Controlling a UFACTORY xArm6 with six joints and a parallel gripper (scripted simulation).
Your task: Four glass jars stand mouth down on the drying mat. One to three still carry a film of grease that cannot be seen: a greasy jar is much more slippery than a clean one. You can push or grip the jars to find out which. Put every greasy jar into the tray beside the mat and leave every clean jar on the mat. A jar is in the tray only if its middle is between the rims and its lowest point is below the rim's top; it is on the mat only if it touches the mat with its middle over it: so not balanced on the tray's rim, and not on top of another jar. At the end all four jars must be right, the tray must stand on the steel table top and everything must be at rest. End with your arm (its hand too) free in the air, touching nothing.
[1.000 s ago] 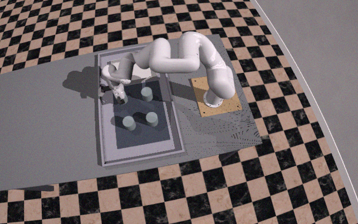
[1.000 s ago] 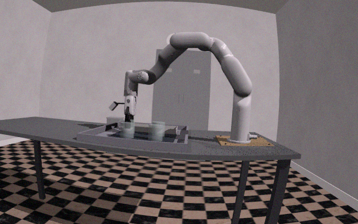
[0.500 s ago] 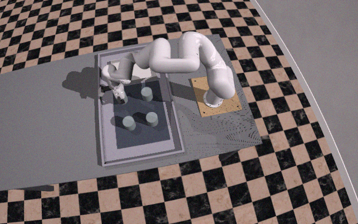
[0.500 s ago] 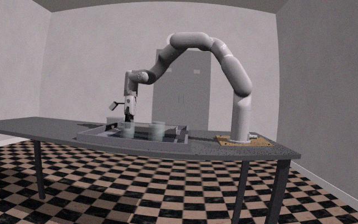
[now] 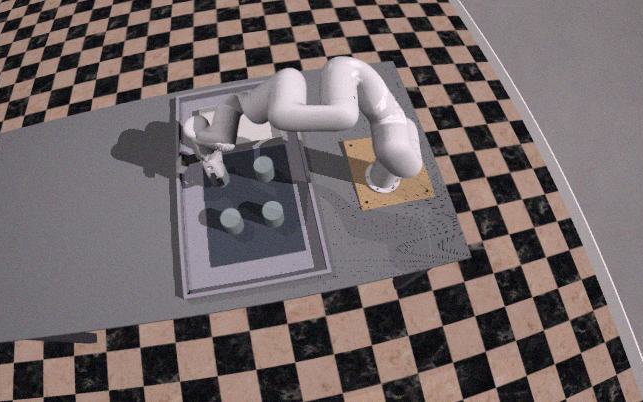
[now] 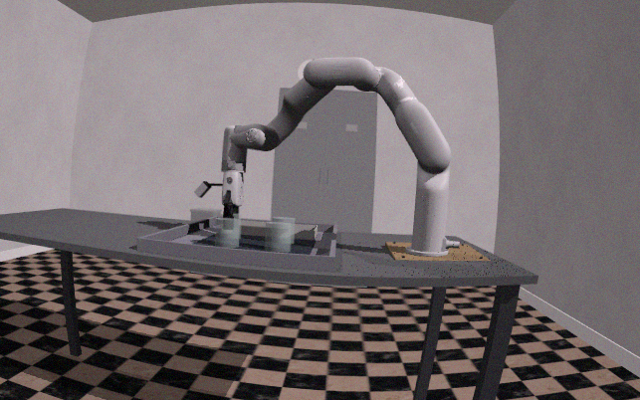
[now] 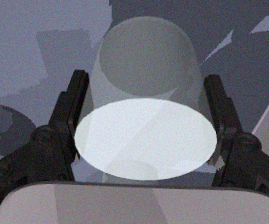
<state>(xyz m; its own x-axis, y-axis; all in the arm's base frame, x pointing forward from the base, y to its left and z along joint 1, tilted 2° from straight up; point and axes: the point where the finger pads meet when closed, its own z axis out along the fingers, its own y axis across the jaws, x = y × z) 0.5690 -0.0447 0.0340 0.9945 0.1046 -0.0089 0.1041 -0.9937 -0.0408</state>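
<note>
My hand is 230 mm to the left of the white tray, 70 mm past it and 40 mm above it. The rest, counted from my hand: raised grey frame (80 mm behind, 50 mm below, 10 mm to the right); dark drying mat (100 mm behind, 90 mm to the left, 40 mm below).
</note>
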